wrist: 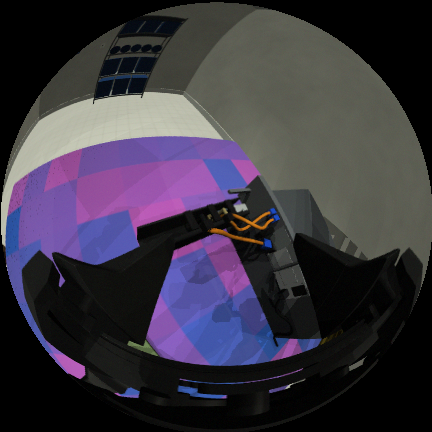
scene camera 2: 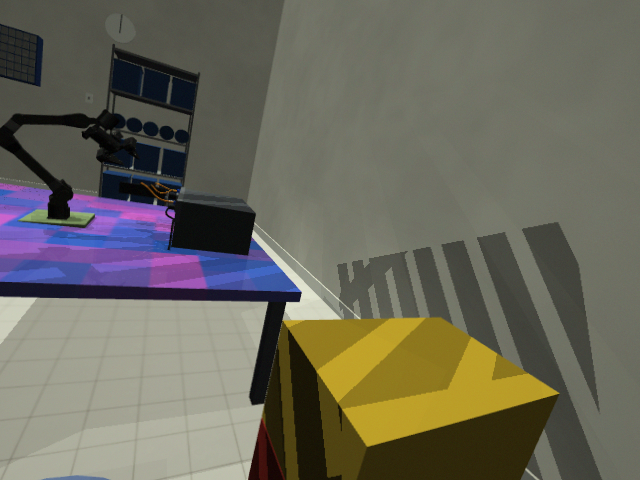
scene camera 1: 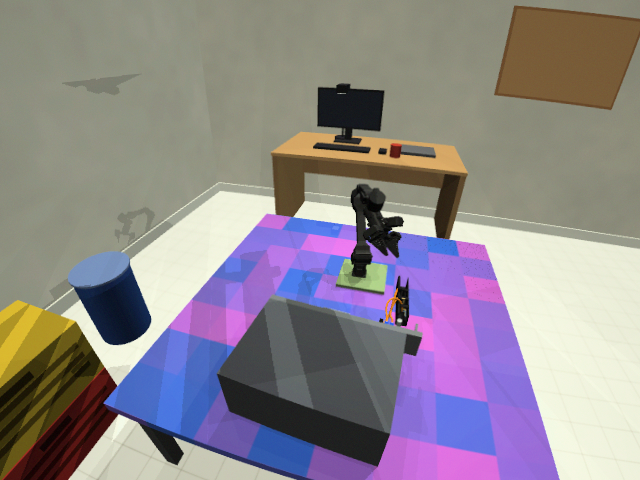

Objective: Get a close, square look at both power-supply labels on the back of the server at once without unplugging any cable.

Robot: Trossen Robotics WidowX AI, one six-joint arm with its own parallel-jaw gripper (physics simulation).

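Places are measured from the arm's base along level axes (x ahead, y left, z up), in metres.
Pixels of known places: gripper, fingertip midpoint: (wrist: 235, 240) (scene camera 2: 131, 161) (scene camera 1: 392, 256); arm's base, link origin: (scene camera 2: 58, 217) (scene camera 1: 359, 273).
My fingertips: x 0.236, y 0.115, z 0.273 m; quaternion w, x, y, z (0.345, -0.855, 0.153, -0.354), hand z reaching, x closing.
Ahead of a thing's pixels: the offset from my fingertips to its middle. "pt": to the spot under its first point. Level surfaces: height alone.
The dark server (scene camera 1: 315, 356) (scene camera 2: 214, 227) lies on the table; its back panel {pt 0.208 m ahead, 0.153 m right, 0.246 m down} (wrist: 260, 285) shows at a steep slant in the wrist view. Two grey patches, an upper one {0.213 m ahead, 0.091 m right, 0.134 m down} (wrist: 283, 258) and a lower one {0.198 m ahead, 0.137 m right, 0.134 m down} (wrist: 289, 276), sit on the power-supply area; no label text is readable. Orange cables {pt 0.151 m ahead, 0.000 m left, 0.157 m down} (wrist: 240, 237) run from blue plugs to a black cable arm (scene camera 1: 402, 299) (scene camera 2: 135, 188) (wrist: 165, 226) sticking out from the back. A black cable {pt 0.177 m ahead, 0.276 m right, 0.183 m down} (wrist: 287, 320) hangs low at the panel. My gripper (scene camera 1: 392, 254) (scene camera 2: 130, 160) (wrist: 235, 240) is open and empty, above and apart from the server's back; its right finger covers part of the server.
The checkered table {0.284 m down} (scene camera 1: 465, 423) (scene camera 2: 118, 276) carries the arm's green base plate (scene camera 1: 372, 285) (scene camera 2: 82, 219). A grey bracket {pt 0.257 m ahead, 0.082 m left, 0.124 m down} (scene camera 1: 413, 343) sticks out at the server's rear corner. A blue bin (scene camera 1: 116, 310), a yellow cabinet (scene camera 1: 36, 330) (scene camera 2: 439, 361) and a wooden desk (scene camera 1: 289, 149) stand around the table.
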